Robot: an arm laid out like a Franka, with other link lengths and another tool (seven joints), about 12 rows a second.
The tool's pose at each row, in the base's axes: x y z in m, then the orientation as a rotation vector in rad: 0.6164, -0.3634, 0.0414, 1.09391, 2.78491, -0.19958; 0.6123, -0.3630, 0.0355, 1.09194, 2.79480, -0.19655; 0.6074, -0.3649, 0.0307, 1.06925, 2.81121, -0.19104; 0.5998, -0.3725, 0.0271, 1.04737, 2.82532, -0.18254; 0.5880, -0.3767, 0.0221, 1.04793, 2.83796, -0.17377; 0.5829, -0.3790, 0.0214, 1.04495, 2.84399, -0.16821
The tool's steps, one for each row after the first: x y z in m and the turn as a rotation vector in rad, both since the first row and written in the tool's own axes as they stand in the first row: 0.0043, -0.0021, 0.0054, 0.00048, 0.00843, -0.00398; 0.0075, -0.0065, 0.0100, -0.00233, 0.01554, -0.02202; 0.0086, -0.0169, 0.0142, -0.00745, 0.02169, -0.03870; 0.0152, -0.0277, 0.0189, -0.00928, 0.03459, -0.04158; 0.0175, -0.0328, 0.0195, -0.01154, 0.03988, -0.04480
